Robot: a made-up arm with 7 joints.
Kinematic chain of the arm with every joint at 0, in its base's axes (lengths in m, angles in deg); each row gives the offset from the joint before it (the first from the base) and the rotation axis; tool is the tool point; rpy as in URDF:
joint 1: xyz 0 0 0 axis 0.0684 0.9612 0.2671
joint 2: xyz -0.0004 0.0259 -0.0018 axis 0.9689 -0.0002 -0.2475
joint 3: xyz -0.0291 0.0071 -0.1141 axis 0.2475 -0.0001 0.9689
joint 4: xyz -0.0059 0 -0.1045 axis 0.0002 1 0
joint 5: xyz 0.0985 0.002 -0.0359 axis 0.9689 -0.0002 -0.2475
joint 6: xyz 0.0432 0 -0.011 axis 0.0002 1 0
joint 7: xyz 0.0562 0 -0.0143 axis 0.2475 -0.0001 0.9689
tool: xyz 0 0 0 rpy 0 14.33 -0.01
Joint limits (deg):
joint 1: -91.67..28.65
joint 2: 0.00..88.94
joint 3: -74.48..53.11
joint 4: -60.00..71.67
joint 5: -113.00..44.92
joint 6: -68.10..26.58
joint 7: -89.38..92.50
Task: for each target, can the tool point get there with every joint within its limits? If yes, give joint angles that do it. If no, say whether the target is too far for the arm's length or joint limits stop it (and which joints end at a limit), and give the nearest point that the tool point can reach.
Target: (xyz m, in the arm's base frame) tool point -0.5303 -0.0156 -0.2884
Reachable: no: too far | nearest point -0.2884 0.0142 -0.3112 | short by 0.245 m
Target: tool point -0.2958 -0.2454 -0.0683
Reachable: no: joint limits stop it (at a limit: joint 1, joint 2, joint 3, joint 5, joint 6) | nearest point -0.1407 -0.1637 -0.2127 | short by 0.227 m
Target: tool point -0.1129 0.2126 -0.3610
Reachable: yes | joints 18.71 25.46 1.24 58.89 -43.58 3.03 23.62
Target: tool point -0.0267 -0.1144 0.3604
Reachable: no: joint limits stop it (at a limit: joint 1, joint 2) | nearest point 0.0325 0.0710 0.2002 | short by 0.252 m
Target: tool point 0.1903 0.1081 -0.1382
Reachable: yes | joints -13.64 69.31 -27.22 -26.91 -97.16 2.83 -39.56
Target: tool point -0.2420 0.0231 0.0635
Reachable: no: joint limits stop it (at a limit: joint 1, joint 2, joint 3, joint 4) | nearest point -0.0780 0.0980 0.0960 | short by 0.183 m
